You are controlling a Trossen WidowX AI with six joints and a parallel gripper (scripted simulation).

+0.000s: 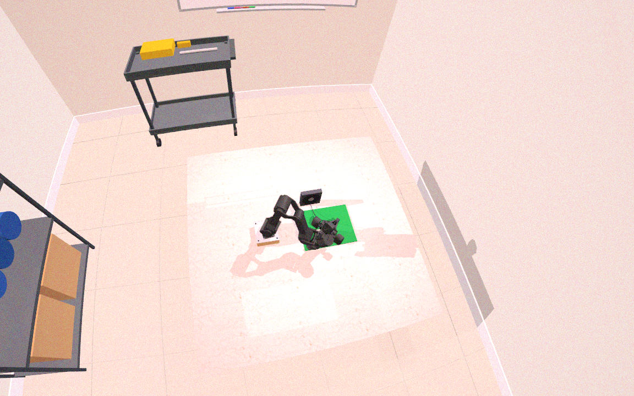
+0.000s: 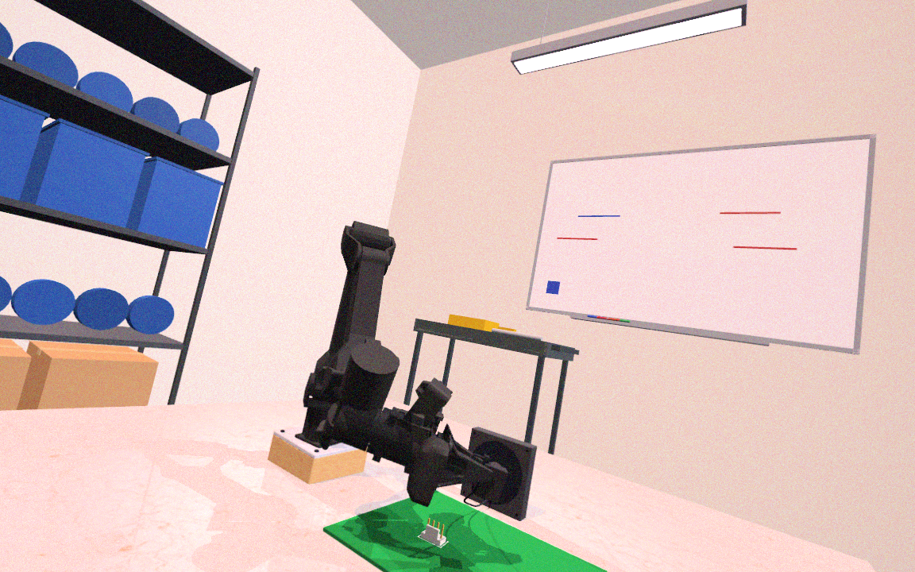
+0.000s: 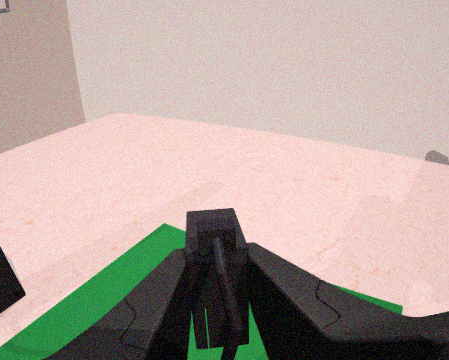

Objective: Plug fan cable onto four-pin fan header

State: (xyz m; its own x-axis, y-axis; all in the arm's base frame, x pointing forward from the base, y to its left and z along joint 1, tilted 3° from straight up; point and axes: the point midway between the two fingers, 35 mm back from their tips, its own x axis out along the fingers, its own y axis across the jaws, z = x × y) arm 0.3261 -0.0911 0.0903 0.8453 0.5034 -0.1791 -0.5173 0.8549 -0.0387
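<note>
Right now the dark plug is 10 mm below my gripper tip. Round my gripper tip: fan: 210 mm to the left, 60 mm below, 60 mm behind; then green board: 130 mm below, 40 mm to the left, 30 mm behind.
</note>
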